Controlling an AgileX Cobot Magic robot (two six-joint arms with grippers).
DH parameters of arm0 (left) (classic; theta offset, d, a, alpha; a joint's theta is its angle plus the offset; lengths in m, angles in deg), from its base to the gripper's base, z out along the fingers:
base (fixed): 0 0 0 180
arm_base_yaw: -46.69 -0.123 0 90
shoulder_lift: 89.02 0 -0.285 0
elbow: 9.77 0 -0.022 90
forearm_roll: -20.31 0.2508 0 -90
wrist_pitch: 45.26 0 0.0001 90
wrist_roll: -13.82 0.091 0 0
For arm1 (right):
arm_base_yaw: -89.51 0.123 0 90
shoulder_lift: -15.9 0 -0.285 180
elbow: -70.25 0 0.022 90
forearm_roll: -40.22 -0.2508 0 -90
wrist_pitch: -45.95 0 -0.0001 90
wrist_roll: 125.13 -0.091 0 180
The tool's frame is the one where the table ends.
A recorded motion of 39 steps. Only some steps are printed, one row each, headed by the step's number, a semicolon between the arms.
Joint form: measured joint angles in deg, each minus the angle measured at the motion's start. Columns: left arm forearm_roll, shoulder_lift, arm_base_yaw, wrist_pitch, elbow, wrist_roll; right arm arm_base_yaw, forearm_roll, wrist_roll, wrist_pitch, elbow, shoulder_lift.
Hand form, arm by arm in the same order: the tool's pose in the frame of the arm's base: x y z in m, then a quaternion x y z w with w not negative. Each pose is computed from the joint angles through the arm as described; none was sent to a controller.
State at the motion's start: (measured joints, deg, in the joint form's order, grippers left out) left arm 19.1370 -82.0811 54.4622 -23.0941 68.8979 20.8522; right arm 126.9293 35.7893 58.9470 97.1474 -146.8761 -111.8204
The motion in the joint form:
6: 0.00 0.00 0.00 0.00 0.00 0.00; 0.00 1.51 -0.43 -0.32 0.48 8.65
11: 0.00 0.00 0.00 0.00 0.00 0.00; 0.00 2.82 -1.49 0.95 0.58 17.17
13: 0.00 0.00 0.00 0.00 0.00 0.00; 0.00 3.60 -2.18 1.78 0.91 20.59
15: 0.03 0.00 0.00 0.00 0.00 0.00; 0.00 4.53 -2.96 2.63 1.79 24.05
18: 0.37 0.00 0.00 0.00 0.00 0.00; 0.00 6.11 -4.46 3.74 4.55 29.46
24: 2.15 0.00 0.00 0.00 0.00 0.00; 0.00 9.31 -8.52 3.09 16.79 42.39
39: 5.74 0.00 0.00 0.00 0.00 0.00; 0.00 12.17 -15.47 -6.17 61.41 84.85
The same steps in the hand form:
6: 0.0515 -0.0077 0.1707 0.09874 0.80177 -0.01251 0.58929; 0.3555 0.2765 0.3646 -0.31543 0.86193 0.13855 0.37200
11: 0.0515 -0.0077 0.1707 0.09874 0.80177 -0.01251 0.58929; 0.3232 0.2498 0.4264 -0.30246 0.83865 0.14869 0.42788
13: 0.0515 -0.0077 0.1707 0.09874 0.80177 -0.01251 0.58929; 0.3085 0.2374 0.4473 -0.29581 0.83143 0.15028 0.44569
15: 0.0515 -0.0077 0.1707 0.09887 0.80175 -0.01229 0.58929; 0.2934 0.2243 0.4644 -0.28894 0.82624 0.14983 0.45978
18: 0.0515 -0.0075 0.1707 0.10042 0.80157 -0.00977 0.58932; 0.2703 0.2041 0.4820 -0.27718 0.82322 0.14662 0.47326
24: 0.0517 -0.0065 0.1707 0.10852 0.80051 0.00345 0.58940; 0.2214 0.1615 0.4887 -0.24848 0.82551 0.14081 0.48678
39: 0.0520 -0.0043 0.1708 0.12477 0.79778 0.03009 0.58913; 0.0829 0.0525 0.4006 -0.19907 0.80385 0.16968 0.53423

